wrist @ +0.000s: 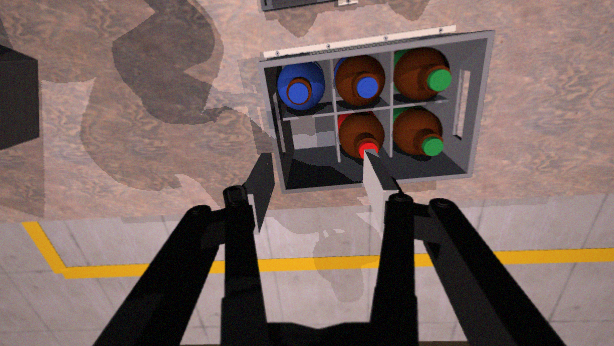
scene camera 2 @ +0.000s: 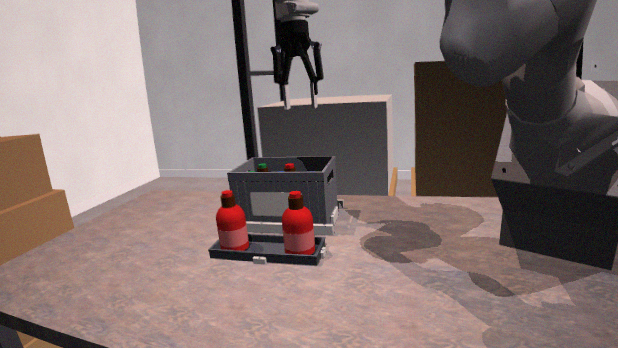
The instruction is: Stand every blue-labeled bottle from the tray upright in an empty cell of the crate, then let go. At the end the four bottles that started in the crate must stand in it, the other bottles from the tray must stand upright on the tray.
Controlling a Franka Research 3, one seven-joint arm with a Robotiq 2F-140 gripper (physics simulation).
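The grey crate (scene camera 2: pixel 280 181) (wrist: pixel 380 44) has six cells. In the wrist view a blue bottle with a blue cap (wrist: pixel 301 86) stands upright in its upper left cell. Brown bottles with a blue cap (wrist: pixel 359 80), a red cap (wrist: pixel 361 132) and green caps (wrist: pixel 420 72) (wrist: pixel 416 129) stand in other cells. The lower left cell holds no bottle. Two red bottles (scene camera 2: pixel 231 227) (scene camera 2: pixel 298 230) stand upright on the black tray (scene camera 2: pixel 265 257); a tray edge (wrist: pixel 300 5) shows in the wrist view. My gripper (scene camera 2: pixel 300 106) (wrist: pixel 317 167) is open and empty, high above the crate.
A pale bracket strip (scene camera 2: pixel 290 228) (wrist: pixel 360 41) runs along the crate's tray side. The robot's dark base block (scene camera 2: pixel 555 225) stands at the right. Cardboard boxes (scene camera 2: pixel 30 200) are at the left, and a large grey box (scene camera 2: pixel 325 145) stands behind the crate.
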